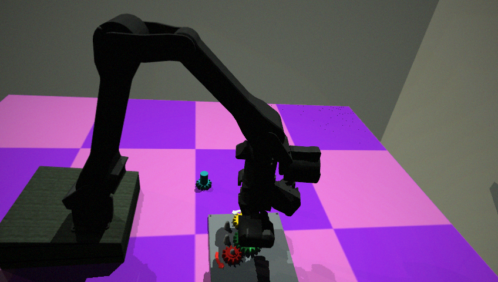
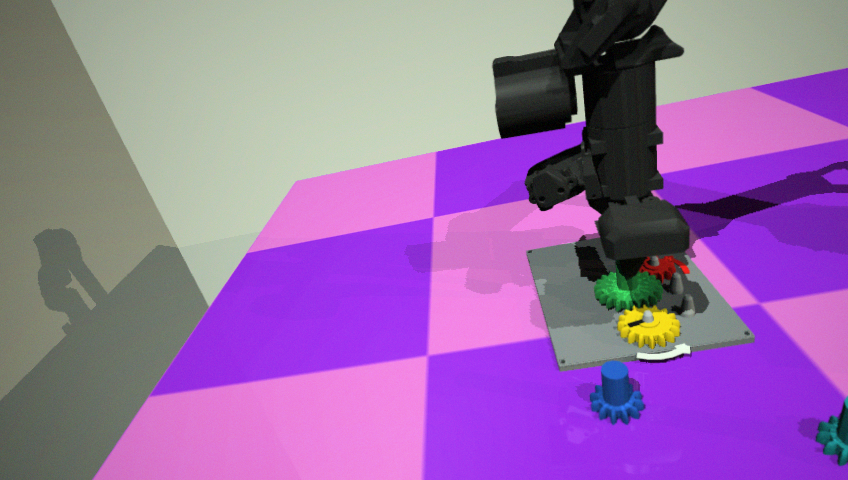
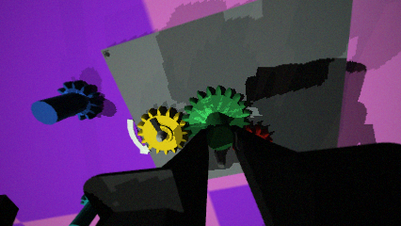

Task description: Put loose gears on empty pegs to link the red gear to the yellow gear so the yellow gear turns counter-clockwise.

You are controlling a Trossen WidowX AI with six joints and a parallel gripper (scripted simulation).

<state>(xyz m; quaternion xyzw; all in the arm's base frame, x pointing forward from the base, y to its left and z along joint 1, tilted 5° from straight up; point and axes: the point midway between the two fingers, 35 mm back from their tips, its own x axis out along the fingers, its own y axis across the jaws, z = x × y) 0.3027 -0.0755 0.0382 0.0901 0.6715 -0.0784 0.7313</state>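
My gripper tip is 10 mm above the green gear. From my gripper tip the other things lie so: yellow gear 10 mm ahead, 60 mm to the left, 20 mm below; red gear 40 mm behind, 30 mm to the right, 20 mm below; red arrow 70 mm behind, 30 mm to the right, 30 mm below.
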